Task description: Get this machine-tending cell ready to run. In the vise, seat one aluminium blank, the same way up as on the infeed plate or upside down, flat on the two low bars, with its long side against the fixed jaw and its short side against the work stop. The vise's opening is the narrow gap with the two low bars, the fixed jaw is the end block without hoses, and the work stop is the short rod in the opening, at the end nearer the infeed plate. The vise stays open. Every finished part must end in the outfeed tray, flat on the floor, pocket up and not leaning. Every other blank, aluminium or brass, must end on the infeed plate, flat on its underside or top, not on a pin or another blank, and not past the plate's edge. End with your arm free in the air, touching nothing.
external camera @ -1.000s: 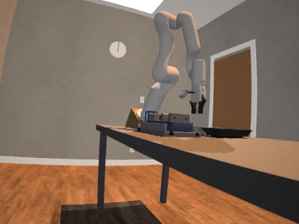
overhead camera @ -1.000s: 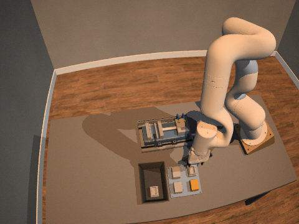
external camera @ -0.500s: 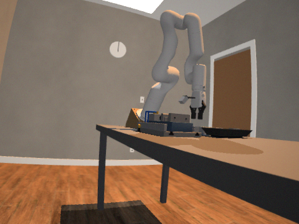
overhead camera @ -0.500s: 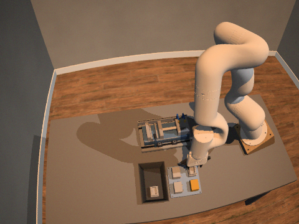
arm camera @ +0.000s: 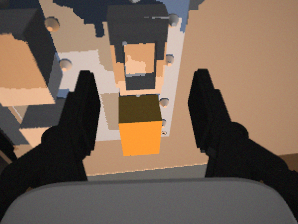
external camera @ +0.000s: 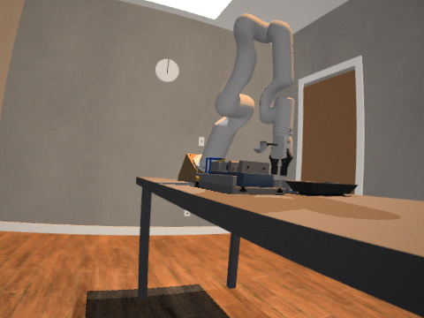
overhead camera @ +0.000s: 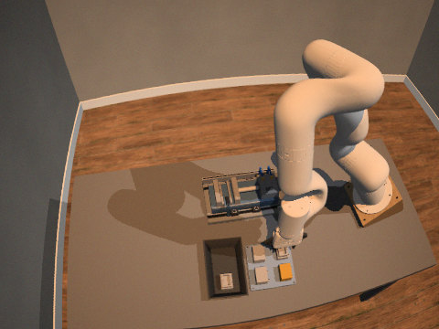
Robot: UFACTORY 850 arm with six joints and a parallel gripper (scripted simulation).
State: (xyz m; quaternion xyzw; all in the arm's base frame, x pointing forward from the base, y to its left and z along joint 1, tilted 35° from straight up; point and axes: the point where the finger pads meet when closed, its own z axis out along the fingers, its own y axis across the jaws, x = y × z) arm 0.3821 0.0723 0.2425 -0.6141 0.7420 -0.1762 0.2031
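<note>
The brass blank lies 90 mm to the left of my hand, 50 mm below it and 20 mm ahead of it. Round my hand: vise (270 mm to the right, 60 mm ahead, 40 mm below).
</note>
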